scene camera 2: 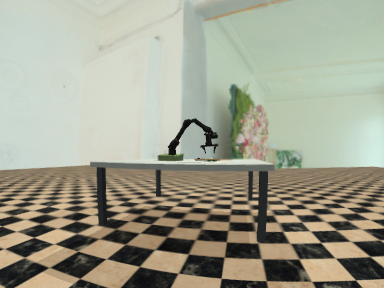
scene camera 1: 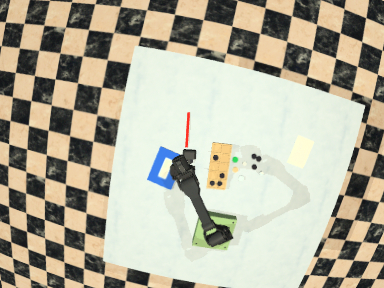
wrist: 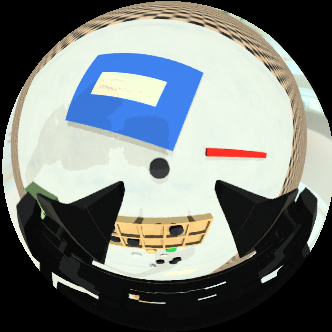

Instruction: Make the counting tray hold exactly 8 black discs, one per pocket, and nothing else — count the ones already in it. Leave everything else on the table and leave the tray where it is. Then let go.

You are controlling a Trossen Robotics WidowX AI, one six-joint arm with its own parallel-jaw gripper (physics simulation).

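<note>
The tan counting tray (scene camera 1: pixel 226 150) (wrist: pixel 150 219) lies right of my gripper in scene camera 1, with several black discs in separate pockets: one disc (scene camera 1: pixel 215 157) (wrist: pixel 176 230) stands apart, the others are toward the green base. A lone black disc (wrist: pixel 159 168) lies flat on the table beside the blue slab; the arm hides it in scene camera 1. Three loose black discs (scene camera 1: pixel 254 167) lie right of the tray. My gripper (scene camera 1: pixel 182 168) (scene camera 2: pixel 209 151) (wrist: pixel 170 185) is open and empty, above the table near the lone disc. The left finger hides part of the tray in the wrist view.
A blue slab (scene camera 1: pixel 154 178) (wrist: pixel 185 95) with a cream label and a red stick (scene camera 1: pixel 188 129) (wrist: pixel 236 153) lie near the lone disc. Green (scene camera 1: pixel 235 159), orange (scene camera 1: pixel 235 169) and white (scene camera 1: pixel 241 178) pieces lie right of the tray. A cream sheet (scene camera 1: pixel 301 151) lies farther right.
</note>
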